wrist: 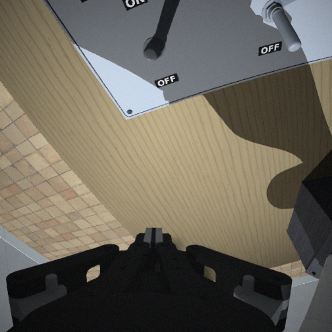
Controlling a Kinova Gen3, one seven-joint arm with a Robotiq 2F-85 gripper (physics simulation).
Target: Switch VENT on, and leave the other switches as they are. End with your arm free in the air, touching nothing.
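Observation:
A grey panel with toggle switches fills the top of the wrist view. The left switch is dark, in shadow; its lever runs from a round base up past the ON label and out of the top edge, so its tip is hidden. An OFF label lies below its base. The right switch is a light metal lever leaning down to the right, beside its own OFF label. No name plate reading VENT shows. My gripper is shut and empty, below the panel in the view and apart from both switches.
The panel lies on a wood-grained surface, with a dark shadow on the right. A dark box-shaped block stands at the right edge. Beige tiles show at the left, beyond the wood's edge.

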